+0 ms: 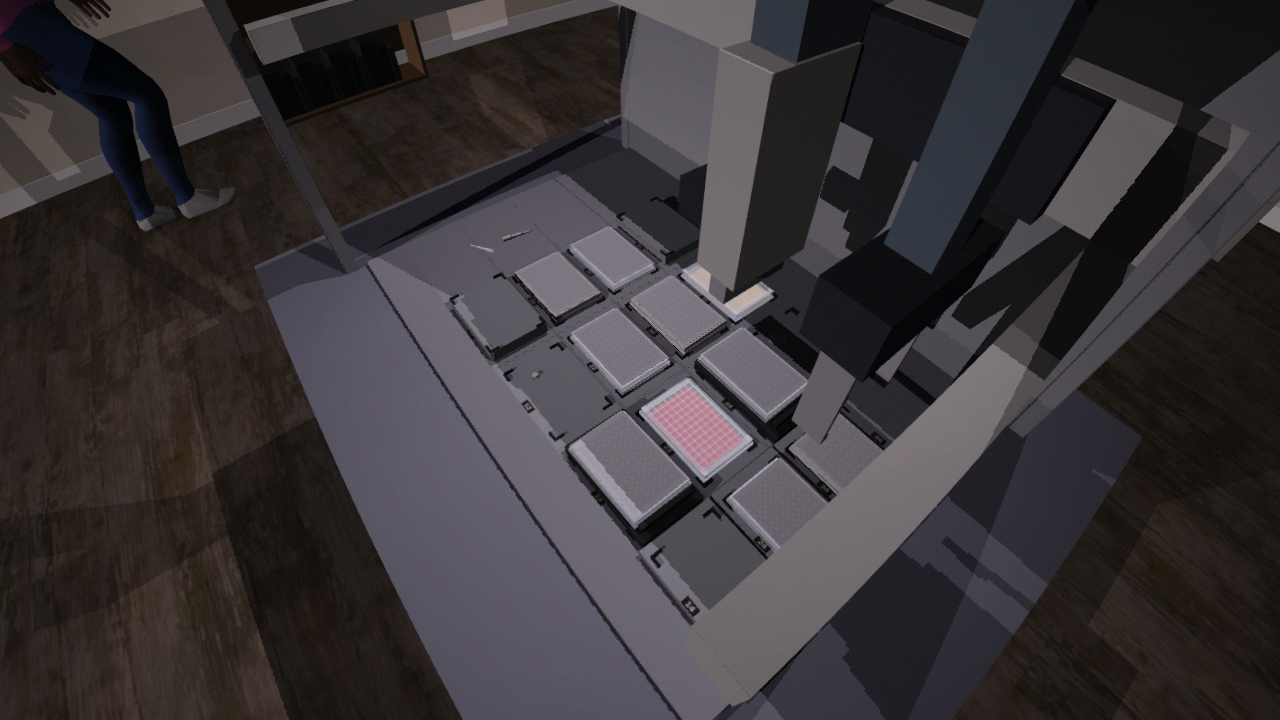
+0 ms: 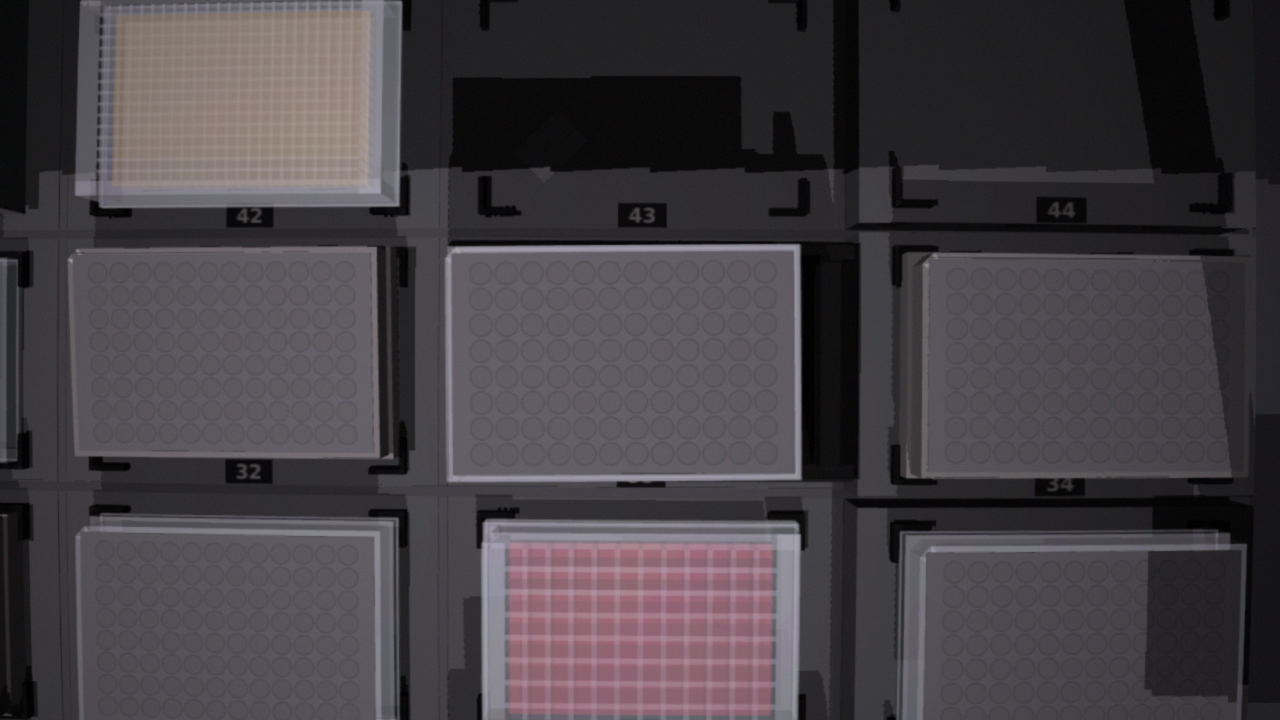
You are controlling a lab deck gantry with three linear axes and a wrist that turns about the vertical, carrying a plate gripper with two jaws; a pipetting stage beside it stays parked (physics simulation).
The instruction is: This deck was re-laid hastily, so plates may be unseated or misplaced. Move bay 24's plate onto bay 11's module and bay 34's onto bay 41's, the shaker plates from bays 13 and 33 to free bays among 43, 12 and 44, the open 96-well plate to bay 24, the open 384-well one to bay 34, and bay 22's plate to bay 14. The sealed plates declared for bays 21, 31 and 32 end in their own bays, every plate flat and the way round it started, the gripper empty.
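Frame: origin at the robot's base, x ahead, y left, z up, level; centimetres.
Where they show: gripper, fingertip midpoint: (image 1: 841,401); robot's base at its link origin: (image 1: 455,308).
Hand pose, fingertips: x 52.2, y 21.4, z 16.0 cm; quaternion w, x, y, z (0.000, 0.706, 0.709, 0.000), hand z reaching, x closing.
Note:
Things, the pixels of their top centre, and the offset from my fingertips.
- pink 96-well plate at its top centre: (image 2: 640,638) (image 1: 696,423) dx -13.0, dy -6.4, dz -14.6 cm
- cream 384-well plate at its top centre: (image 2: 227,90) (image 1: 727,280) dx -29.4, dy +15.0, dz -14.6 cm
- small nut-like part at its top centre: (image 1: 535,374) dx -33.1, dy -18.2, dz -15.6 cm
My gripper (image 1: 850,407) is open and empty above the bay 33/34 side. Grey-topped plates stand at bays 13 (image 1: 631,470), 33 (image 1: 750,371) (image 2: 622,362), 24 (image 1: 776,499) (image 2: 1074,626), 34 (image 1: 845,454) (image 2: 1074,367), 22 (image 1: 619,349) (image 2: 228,626), 21 (image 1: 559,284), 31 (image 1: 613,257) and 32 (image 1: 677,313) (image 2: 223,353). The one at 32 looks slightly skewed. The pink 96-well plate (image 1: 696,428) (image 2: 640,626) lies at bay 23, the cream 384-well plate (image 1: 750,295) (image 2: 241,98) at bay 42. Modules at bays 11 (image 1: 496,313) and 41 (image 1: 660,228) bear no plate.
A small nut-like part (image 1: 537,374) lies in bay 12. Two small slim parts (image 1: 481,248) (image 1: 516,234) lie beyond bay 21. The parked pipetting stage (image 1: 760,170) hangs over bay 42. A frame beam (image 1: 859,528) crosses in front of bays 24 and 34.

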